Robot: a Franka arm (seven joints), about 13 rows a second.
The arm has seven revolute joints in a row. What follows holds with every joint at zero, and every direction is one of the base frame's. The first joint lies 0.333 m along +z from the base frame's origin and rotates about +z. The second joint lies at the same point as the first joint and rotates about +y. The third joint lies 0.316 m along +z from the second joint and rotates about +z. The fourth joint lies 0.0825 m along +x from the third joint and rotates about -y. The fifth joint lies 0.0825 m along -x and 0.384 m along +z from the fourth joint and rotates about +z. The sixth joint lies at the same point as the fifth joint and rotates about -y. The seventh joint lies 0.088 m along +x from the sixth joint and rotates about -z. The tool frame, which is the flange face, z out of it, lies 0.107 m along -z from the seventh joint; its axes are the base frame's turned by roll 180, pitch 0 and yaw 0 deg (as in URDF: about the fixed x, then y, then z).
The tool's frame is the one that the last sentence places.
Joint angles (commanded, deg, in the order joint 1, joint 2, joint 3, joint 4, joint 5, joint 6, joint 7), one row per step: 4.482, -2.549, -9.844, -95.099, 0.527, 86.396, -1.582; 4.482, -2.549, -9.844, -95.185, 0.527, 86.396, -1.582; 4.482, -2.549, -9.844, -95.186, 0.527, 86.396, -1.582; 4.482, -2.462, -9.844, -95.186, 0.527, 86.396, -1.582; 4.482, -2.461, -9.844, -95.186, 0.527, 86.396, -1.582; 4.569, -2.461, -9.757, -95.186, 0.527, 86.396, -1.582; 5.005, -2.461, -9.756, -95.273, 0.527, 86.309, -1.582; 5.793, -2.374, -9.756, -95.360, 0.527, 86.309, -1.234; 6.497, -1.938, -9.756, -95.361, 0.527, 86.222, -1.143; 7.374, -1.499, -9.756, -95.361, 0.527, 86.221, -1.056; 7.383, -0.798, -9.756, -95.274, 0.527, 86.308, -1.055; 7.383, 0.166, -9.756, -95.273, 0.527, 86.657, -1.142; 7.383, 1.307, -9.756, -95.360, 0.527, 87.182, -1.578; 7.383, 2.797, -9.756, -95.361, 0.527, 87.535, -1.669
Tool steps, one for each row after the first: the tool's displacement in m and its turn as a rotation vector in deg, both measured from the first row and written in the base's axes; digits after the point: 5 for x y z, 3 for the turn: -0.00008, 0.00001, -0.00070, 0.008, 0.086, 0.001; -0.00008, 0.00001, -0.00070, 0.008, 0.087, 0.001; 0.00033, 0.00004, -0.00150, 0.001, 0.173, 0.001; 0.00033, 0.00004, -0.00151, 0.001, 0.174, 0.001; 0.00048, 0.00167, -0.00150, -0.003, 0.174, 0.175; 0.00059, 0.00574, -0.00232, 0.012, 0.347, 0.614; 0.00147, 0.01309, -0.00382, -0.030, 0.530, 1.057; 0.00370, 0.01985, -0.00794, -0.080, 1.053, 1.671; 0.00607, 0.02827, -0.01198, -0.145, 1.492, 2.462; 0.00943, 0.02874, -0.01765, -0.231, 2.016, 2.468; 0.01427, 0.02924, -0.02619, -0.345, 2.623, 2.550; 0.01993, 0.02979, -0.03699, -0.436, 3.312, 2.976; 0.02646, 0.03051, -0.05077, -0.600, 4.441, 3.064
